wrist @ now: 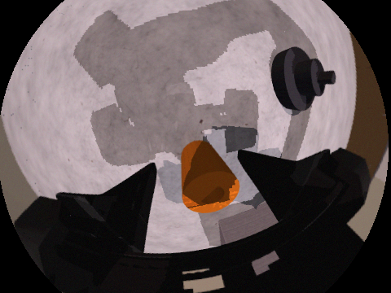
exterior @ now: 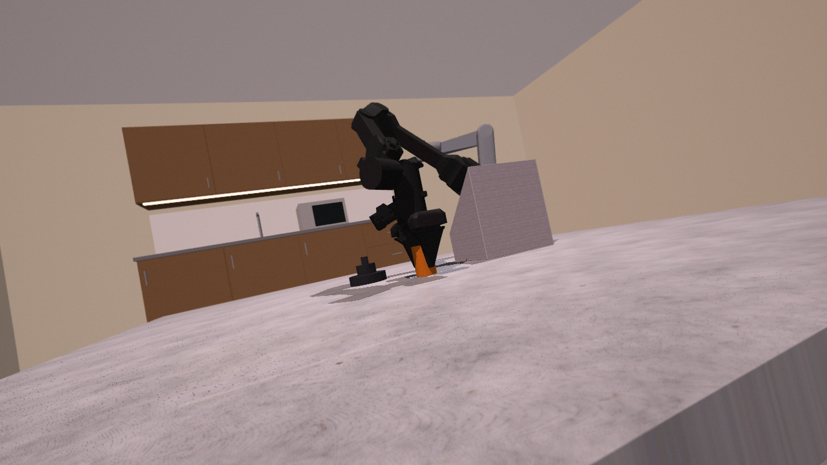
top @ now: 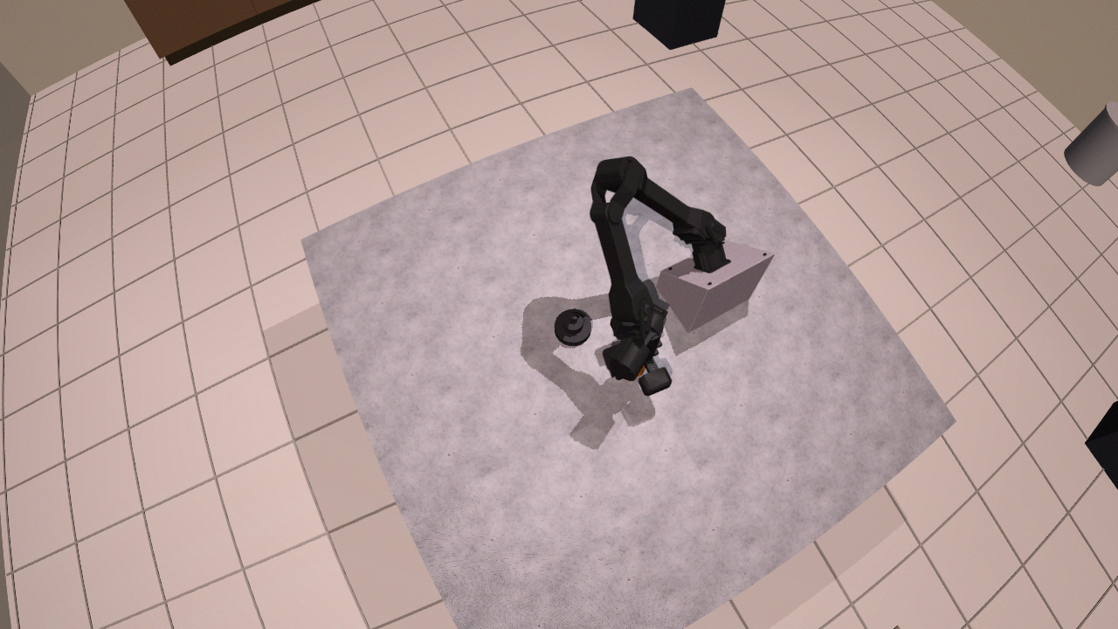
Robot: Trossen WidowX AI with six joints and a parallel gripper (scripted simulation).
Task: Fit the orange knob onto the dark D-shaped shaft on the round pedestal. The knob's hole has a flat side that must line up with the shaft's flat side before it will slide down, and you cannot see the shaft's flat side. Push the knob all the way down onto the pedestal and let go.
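Right now my gripper tip is 10 mm below the orange knob. Also, from my gripper tip: dark round pedestal 70 mm ahead, 160 mm to the right, 10 mm above.
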